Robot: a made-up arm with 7 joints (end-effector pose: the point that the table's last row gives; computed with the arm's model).
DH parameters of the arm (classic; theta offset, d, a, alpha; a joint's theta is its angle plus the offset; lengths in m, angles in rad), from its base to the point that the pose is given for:
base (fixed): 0 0.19 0.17 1.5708
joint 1: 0 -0.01 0 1.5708
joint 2: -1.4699 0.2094 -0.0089 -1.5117
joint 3: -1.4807 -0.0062 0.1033 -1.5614
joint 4: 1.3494 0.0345 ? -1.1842
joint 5: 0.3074 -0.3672 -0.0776 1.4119
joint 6: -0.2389 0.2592 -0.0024 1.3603
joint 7: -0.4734 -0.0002 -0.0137 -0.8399
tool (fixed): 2.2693 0.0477 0 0
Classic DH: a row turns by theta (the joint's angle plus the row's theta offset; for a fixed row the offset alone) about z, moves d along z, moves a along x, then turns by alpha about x.
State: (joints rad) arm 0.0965 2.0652 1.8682 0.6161 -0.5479 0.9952 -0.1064
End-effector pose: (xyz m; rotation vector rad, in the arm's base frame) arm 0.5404 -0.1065 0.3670 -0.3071 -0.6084 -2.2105
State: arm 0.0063 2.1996 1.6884 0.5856 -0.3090 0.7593 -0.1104
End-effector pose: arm 0.6063 -0.1432 0.2787 -0.8384 -0.4901 -2.4261
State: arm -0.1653 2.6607 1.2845 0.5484 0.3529 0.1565 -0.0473
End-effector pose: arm 0.6390 -0.2766 0.0075 1.9177 0.3432 2.1652
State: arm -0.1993 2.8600 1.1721 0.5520 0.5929 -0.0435 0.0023
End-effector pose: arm 0.6045 -0.3245 -0.0707 1.9537 0.3262 1.8207
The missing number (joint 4, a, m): 0.1026
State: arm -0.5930 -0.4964 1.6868 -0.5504 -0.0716 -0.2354 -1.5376
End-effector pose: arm 0.2256 0.5164 0.1785 -0.7381 -1.9797 -1.4201
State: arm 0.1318 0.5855 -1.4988 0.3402 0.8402 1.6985 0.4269
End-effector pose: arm -0.3688 -0.0616 -0.2119 -1.4259 1.4246 2.1209
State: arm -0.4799 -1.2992 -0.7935 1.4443 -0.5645 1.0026 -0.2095
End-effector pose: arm -0.1452 -0.3803 -0.2091 -1.6452 -0.5313 2.1956
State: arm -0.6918 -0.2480 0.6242 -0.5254 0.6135 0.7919 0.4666
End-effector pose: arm -0.2302 0.4975 -0.2399 -1.3266 -0.9516 0.3027
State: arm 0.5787 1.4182 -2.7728 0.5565 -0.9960 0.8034 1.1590
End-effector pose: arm -0.2005 -0.0383 0.2376 0.8847 -1.0585 -0.4681
